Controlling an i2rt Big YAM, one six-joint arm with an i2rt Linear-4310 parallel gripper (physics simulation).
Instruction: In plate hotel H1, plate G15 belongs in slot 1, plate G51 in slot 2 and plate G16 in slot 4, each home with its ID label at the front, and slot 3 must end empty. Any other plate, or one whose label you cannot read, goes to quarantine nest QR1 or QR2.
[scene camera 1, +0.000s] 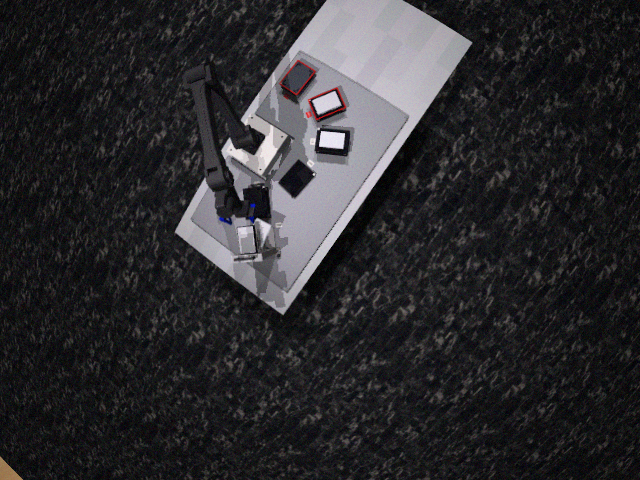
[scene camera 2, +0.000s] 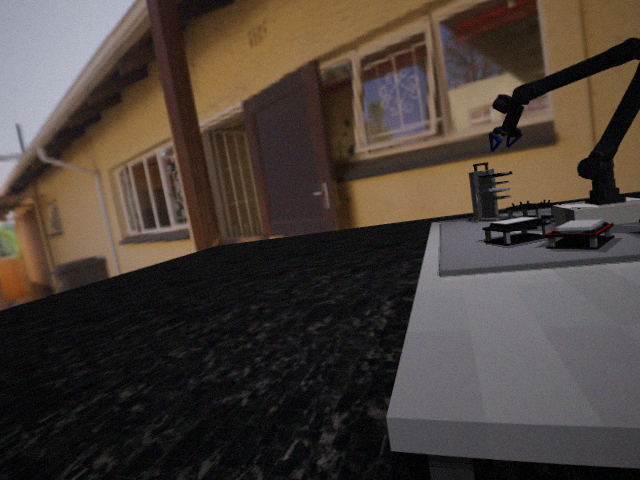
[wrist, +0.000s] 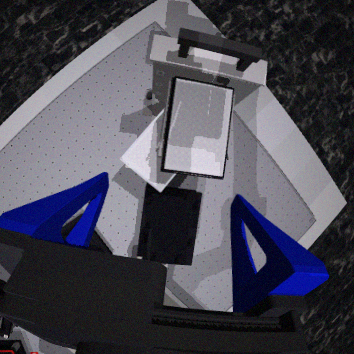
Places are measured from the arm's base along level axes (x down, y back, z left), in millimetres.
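Pixels of known places: gripper, fingertip midpoint: (scene camera 1: 242, 223) (scene camera 2: 499, 149) (wrist: 171, 189); arm's base at its link origin: (scene camera 1: 253, 142) (scene camera 2: 604, 202).
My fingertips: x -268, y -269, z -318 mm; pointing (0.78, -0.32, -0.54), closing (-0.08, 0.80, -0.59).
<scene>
For each thing: its middle in the pictures, then the offset to it from my fingertips.
- Hotel H1 at the middle of its body: (wrist: 190, 113) (scene camera 1: 253, 246) (scene camera 2: 489, 190) dx +187, dy -44, dz -115 mm
- black-rimmed white plate at the middle of its body: (wrist: 198, 127) (scene camera 1: 247, 240) dx +115, dy -18, dz -84 mm
- clear-white plate at the middle of its body: (wrist: 165, 145) (scene camera 1: 258, 233) (scene camera 2: 494, 189) dx +182, dy -34, dz -45 mm
- white-topped plate at the middle of its body: (scene camera 2: 579, 226) (scene camera 1: 326, 102) dx +282, dy +53, dz +682 mm
- red-edged nest at the middle of its body: (scene camera 1: 297, 78) dx +306, dy +267, dz +730 mm
- black block at the middle of its body: (wrist: 168, 224) (scene camera 2: 531, 210) (scene camera 1: 256, 203) dx +291, dy +91, dz +56 mm
Hotel H1 (scene camera 1: 247, 258) (scene camera 2: 477, 196) (wrist: 162, 49) stands upright near the table's end. A black-rimmed white plate (scene camera 1: 247, 239) (wrist: 200, 117) lies in its upper part and hides the shelves below in the wrist view. A clear-white plate (scene camera 1: 264, 231) (wrist: 143, 157) sits lower, turned askew and sticking out from the hotel's side. No ID label is readable. My gripper (scene camera 1: 239, 219) (scene camera 2: 501, 146) (wrist: 171, 189) is open and empty, above and in front of the hotel. One white-topped plate (scene camera 1: 326, 103) (scene camera 2: 580, 225) lies on a red-edged nest; another (scene camera 1: 331, 139) (scene camera 2: 516, 222) lies on a black nest.
A red-edged nest (scene camera 1: 297, 77) with a dark top stands near the mat's far end. A dark square stand (scene camera 1: 296, 178) lies mid-mat. A black block (scene camera 1: 257, 198) (wrist: 170, 227) stands before the hotel. The pale arm base (scene camera 1: 278, 147) is at the table's side.
</scene>
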